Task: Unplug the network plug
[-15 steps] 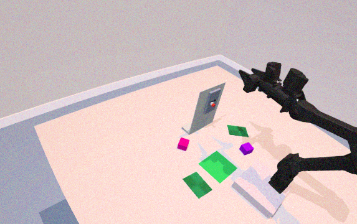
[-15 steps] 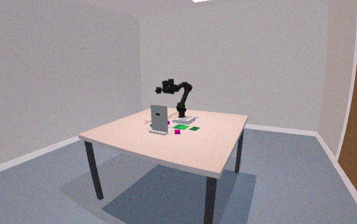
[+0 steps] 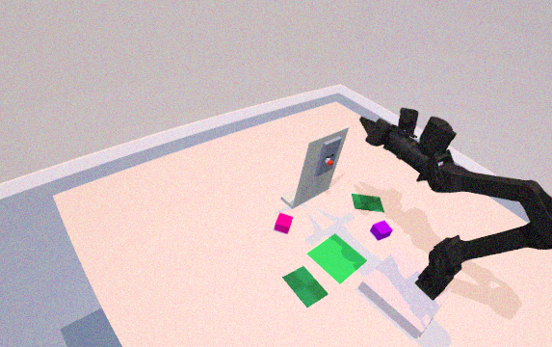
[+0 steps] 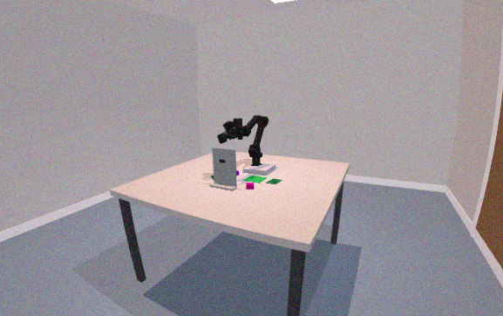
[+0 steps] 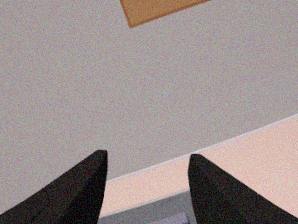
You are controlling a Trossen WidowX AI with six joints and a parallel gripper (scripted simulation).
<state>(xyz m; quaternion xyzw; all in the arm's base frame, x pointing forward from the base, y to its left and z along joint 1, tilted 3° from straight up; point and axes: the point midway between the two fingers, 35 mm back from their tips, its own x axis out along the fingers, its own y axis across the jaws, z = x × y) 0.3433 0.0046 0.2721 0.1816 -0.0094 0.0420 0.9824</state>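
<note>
The network plug lies 14 cm below my gripper tip, 5 cm to the left of it and 4 cm ahead of it. Also, from my gripper tip: grey upright panel 20 cm below, 6 cm ahead, 4 cm to the left; purple cube 29 cm below, 17 cm behind, 4 cm to the right; magenta cube 29 cm below, 20 cm to the left.
</note>
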